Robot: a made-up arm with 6 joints. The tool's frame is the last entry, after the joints.
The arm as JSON. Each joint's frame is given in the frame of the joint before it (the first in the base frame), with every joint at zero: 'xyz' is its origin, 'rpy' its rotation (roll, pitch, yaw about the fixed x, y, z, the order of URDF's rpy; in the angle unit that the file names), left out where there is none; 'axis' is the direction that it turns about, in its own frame. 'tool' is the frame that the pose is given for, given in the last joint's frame.
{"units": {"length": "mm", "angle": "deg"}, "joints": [
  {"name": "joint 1", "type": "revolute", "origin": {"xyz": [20.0, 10.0, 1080.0]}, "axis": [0.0, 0.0, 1.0]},
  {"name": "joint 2", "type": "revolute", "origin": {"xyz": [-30.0, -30.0, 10.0], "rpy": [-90.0, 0.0, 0.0]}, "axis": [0.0, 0.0, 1.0]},
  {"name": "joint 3", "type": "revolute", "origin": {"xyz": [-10.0, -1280.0, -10.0], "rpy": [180.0, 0.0, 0.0]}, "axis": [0.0, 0.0, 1.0]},
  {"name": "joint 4", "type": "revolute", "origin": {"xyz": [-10.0, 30.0, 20.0], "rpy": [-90.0, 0.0, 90.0]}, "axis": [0.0, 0.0, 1.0]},
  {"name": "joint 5", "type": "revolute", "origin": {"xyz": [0.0, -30.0, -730.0], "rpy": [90.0, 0.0, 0.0]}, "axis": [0.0, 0.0, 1.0]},
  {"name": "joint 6", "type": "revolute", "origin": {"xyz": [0.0, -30.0, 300.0], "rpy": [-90.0, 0.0, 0.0]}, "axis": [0.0, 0.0, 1.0]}
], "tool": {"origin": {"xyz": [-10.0, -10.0, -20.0], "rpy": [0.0, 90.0, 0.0]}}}
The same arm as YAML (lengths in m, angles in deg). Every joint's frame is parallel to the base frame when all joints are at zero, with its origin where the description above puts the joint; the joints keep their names.
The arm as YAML. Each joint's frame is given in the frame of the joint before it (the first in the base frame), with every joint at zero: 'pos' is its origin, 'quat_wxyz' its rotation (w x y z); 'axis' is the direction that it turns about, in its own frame. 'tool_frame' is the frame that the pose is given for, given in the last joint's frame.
length_unit: m
angle_unit: deg
joints:
  - joint: joint 1
    pos: [0.02, 0.01, 1.08]
    quat_wxyz: [1.0, 0.0, 0.0, 0.0]
    axis: [0.0, 0.0, 1.0]
  - joint: joint 2
    pos: [-0.03, -0.03, 0.01]
    quat_wxyz: [1.0, 0.0, 0.0, 0.0]
    axis: [0.0, 1.0, 0.0]
  - joint: joint 3
    pos: [-0.01, -0.01, 1.28]
    quat_wxyz: [1.0, 0.0, 0.0, 0.0]
    axis: [0.0, -1.0, 0.0]
  - joint: joint 4
    pos: [-0.01, -0.02, 0.03]
    quat_wxyz: [1.0, 0.0, 0.0, 0.0]
    axis: [-1.0, 0.0, 0.0]
  - joint: joint 5
    pos: [0.73, -0.03, 0.0]
    quat_wxyz: [1.0, 0.0, 0.0, 0.0]
    axis: [0.0, -1.0, 0.0]
  - joint: joint 6
    pos: [0.03, -0.3, 0.0]
    quat_wxyz: [1.0, 0.0, 0.0, 0.0]
    axis: [-1.0, 0.0, 0.0]
tool_frame:
  pos: [0.02, -0.01, -0.01]
  quat_wxyz: [1.0, 0.0, 0.0, 0.0]

